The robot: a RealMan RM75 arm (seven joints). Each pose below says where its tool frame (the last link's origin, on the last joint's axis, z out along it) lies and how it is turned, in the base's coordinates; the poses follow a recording.
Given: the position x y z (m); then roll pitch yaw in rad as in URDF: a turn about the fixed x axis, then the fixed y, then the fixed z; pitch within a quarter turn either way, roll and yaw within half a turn.
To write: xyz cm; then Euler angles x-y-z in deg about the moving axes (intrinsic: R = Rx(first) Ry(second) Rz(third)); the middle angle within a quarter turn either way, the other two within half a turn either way. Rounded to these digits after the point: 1 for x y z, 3 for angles.
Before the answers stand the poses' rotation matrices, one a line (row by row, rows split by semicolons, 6 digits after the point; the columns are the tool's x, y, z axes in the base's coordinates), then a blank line. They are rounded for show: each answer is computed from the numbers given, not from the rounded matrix.
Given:
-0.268, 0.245, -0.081, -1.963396, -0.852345, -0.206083
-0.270, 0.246, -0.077, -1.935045, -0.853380, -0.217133
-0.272, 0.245, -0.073, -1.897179, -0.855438, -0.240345
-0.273, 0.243, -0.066, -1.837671, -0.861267, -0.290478
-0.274, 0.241, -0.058, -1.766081, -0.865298, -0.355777
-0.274, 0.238, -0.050, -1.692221, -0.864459, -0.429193
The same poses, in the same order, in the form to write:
0.644292 0.602543 0.470989; -0.134690 -0.516824 0.845430; 0.752826 -0.608141 -0.251829
0.642003 0.610792 0.463429; -0.141633 -0.499561 0.854622; 0.753507 -0.614307 -0.234211
0.637035 0.618136 0.460536; -0.156126 -0.481602 0.862371; 0.754858 -0.621263 -0.210290
0.624184 0.625622 0.467964; -0.186590 -0.462268 0.866886; 0.758669 -0.628414 -0.171806
0.607807 0.632460 0.480172; -0.225855 -0.442025 0.868104; 0.761289 -0.636089 -0.125822
0.590184 0.636248 0.496862; -0.270095 -0.424384 0.864261; 0.760744 -0.644273 -0.078617

-26.8, 24.5, -8.1, -106.587, 28.099, -43.082
-27.0, 24.6, -7.7, -105.326, 27.609, -43.573
-27.2, 24.5, -7.3, -103.704, 27.422, -44.137
-27.3, 24.3, -6.6, -101.210, 27.902, -45.066
-27.4, 24.1, -5.8, -98.247, 28.697, -46.139
-27.4, 23.8, -5.0, -95.198, 29.793, -47.151

